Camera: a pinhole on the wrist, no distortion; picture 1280 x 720 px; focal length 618.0 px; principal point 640.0 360.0 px. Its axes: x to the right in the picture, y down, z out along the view. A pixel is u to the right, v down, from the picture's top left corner.
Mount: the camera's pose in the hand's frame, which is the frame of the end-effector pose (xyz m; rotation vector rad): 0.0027 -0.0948 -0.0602 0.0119 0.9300 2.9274
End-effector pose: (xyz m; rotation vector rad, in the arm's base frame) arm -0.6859 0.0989 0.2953 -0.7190 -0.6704 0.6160
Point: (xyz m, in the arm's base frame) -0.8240 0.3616 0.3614
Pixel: 473.6 311.0
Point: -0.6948 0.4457 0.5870
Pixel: 69.1 566.9
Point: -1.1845 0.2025 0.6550
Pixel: outside the picture
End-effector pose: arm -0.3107 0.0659 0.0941 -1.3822 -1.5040 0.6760
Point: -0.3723 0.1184 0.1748
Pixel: 161.0 681.2
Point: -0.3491 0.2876 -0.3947
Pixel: 598.6 84.5
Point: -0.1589 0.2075 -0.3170
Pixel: outside the picture
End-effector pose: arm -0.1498 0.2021 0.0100 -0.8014 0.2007 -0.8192
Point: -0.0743 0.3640 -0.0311
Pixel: 845.9 132.2
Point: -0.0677 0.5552 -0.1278
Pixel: 1035.6 57.4
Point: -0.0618 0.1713 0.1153
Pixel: 294.2 497.5
